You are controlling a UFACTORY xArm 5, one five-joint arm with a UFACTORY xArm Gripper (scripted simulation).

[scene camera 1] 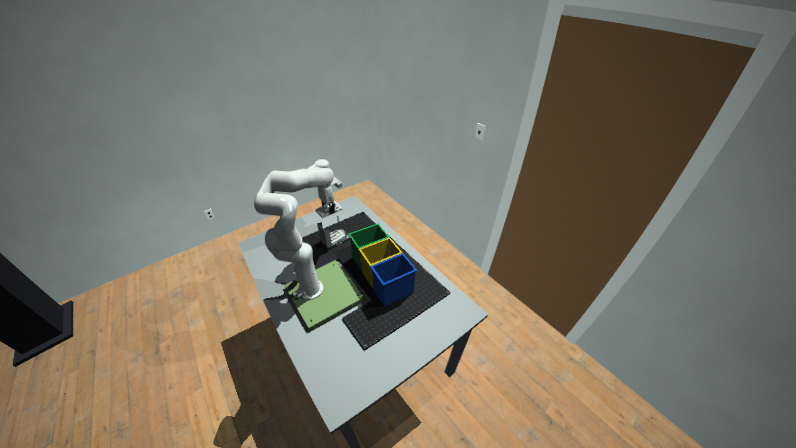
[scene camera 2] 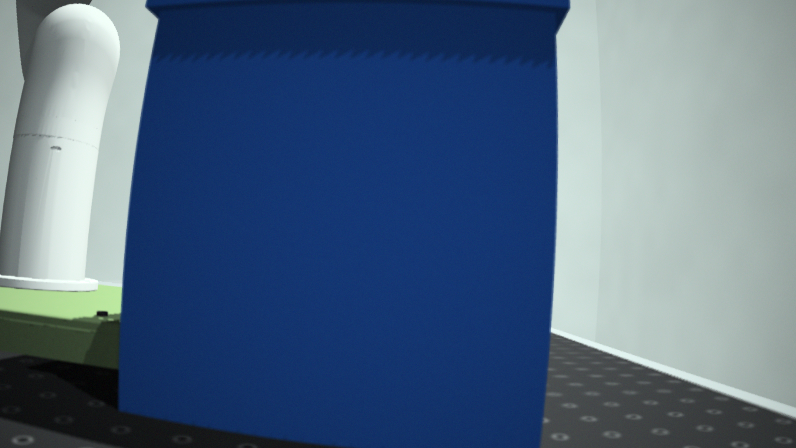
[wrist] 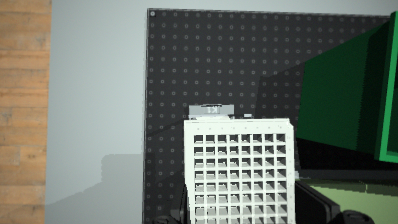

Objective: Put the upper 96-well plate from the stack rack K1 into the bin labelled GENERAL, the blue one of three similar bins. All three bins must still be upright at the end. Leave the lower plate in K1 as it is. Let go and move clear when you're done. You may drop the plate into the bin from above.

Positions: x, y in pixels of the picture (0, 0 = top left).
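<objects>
A yellow bin is seen in scene camera 1 [377, 252], and scene camera 1 shows a green bin and a blue bin too. Scene camera 2 shows the blue bin; scene camera 2 does not show the green bin, hidden by the blue bin, and scene camera 2 does not show the yellow bin, hidden by the blue bin. The blue bin has one and the same spot at [scene camera 2: 337, 223] and [scene camera 1: 400, 289]. The wrist view shows the green bin, while the blue bin is out of frame in the wrist view. For the green bin, [scene camera 1: 375, 233] and [wrist: 352, 49] are the same spot.
</objects>
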